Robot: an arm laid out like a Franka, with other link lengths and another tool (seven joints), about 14 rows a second.
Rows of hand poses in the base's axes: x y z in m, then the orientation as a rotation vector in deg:
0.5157, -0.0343, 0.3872, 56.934, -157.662, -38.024
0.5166, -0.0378, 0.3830, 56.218, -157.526, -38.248
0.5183, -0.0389, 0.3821, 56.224, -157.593, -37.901
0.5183, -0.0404, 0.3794, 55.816, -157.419, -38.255
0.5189, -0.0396, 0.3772, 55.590, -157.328, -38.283
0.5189, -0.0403, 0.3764, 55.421, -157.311, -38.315
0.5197, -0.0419, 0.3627, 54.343, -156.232, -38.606
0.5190, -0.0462, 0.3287, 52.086, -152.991, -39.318
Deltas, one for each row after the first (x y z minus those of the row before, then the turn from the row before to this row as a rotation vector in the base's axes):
0.0009, -0.0035, -0.0042, 0.025, 0.433, -0.351
0.0017, -0.0011, -0.0009, -0.225, -0.068, 0.009
0.0000, -0.0015, -0.0027, 0.155, 0.333, -0.184
0.0006, 0.0008, -0.0022, -0.027, 0.176, -0.088
0.0000, -0.0007, -0.0008, -0.006, 0.088, -0.088
0.0008, -0.0016, -0.0137, -0.106, 1.391, -0.175
-0.0007, -0.0043, -0.0340, -0.249, 3.752, 0.003

